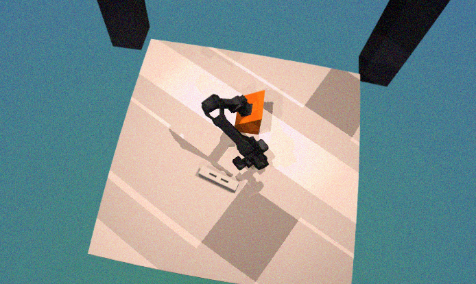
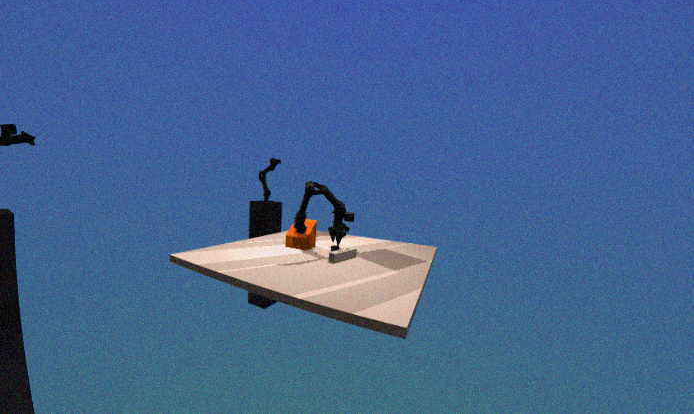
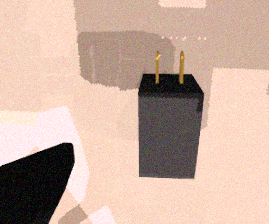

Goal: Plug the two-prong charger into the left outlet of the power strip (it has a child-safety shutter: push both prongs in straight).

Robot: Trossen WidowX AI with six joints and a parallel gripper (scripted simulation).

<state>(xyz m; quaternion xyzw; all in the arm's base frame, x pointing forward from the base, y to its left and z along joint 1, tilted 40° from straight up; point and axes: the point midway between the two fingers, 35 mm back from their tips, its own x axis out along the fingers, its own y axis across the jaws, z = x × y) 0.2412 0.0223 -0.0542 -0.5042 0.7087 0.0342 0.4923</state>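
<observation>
My gripper tip is now 1 cm short of the two-prong charger, 1 cm to the right of it and 3 cm above it.
</observation>
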